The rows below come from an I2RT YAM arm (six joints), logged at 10 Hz.
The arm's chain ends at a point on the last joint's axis. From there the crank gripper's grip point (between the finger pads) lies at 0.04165 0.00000 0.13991 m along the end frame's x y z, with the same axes.
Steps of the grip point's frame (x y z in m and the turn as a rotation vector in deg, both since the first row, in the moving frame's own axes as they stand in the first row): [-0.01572 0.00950 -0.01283 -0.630 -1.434 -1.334]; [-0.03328 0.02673 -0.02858 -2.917 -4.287 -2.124]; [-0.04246 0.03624 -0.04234 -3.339 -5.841 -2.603]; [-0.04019 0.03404 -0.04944 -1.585 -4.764 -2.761]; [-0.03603 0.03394 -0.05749 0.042 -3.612 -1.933]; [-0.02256 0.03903 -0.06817 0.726 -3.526 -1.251]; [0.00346 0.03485 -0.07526 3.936 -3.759 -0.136]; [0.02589 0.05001 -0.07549 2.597 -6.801 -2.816]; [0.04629 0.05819 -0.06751 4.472 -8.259 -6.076]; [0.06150 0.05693 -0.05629 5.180 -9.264 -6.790]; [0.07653 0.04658 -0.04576 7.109 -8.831 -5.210]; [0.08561 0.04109 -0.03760 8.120 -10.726 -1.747]
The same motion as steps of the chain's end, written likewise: [-0.01221 0.00888 -0.01383 -0.630 -1.434 -1.334]; [-0.02282 0.02089 -0.03116 -2.917 -4.287 -2.124]; [-0.02816 0.02955 -0.04567 -3.339 -5.841 -2.603]; [-0.02848 0.03185 -0.05239 -1.585 -4.764 -2.761]; [-0.02711 0.03530 -0.05983 0.042 -3.612 -1.933]; [-0.01385 0.04163 -0.07045 0.726 -3.526 -1.251]; [0.01273 0.04463 -0.07735 3.936 -3.759 -0.136]; [0.04294 0.05808 -0.07924 2.597 -6.801 -2.816]; [0.06757 0.07260 -0.07143 4.472 -8.259 -6.076]; [0.08552 0.07334 -0.06036 5.180 -9.264 -6.790]; [0.09937 0.06698 -0.04917 7.109 -8.831 -5.210]; [0.11260 0.06214 -0.04140 8.120 -10.726 -1.747]
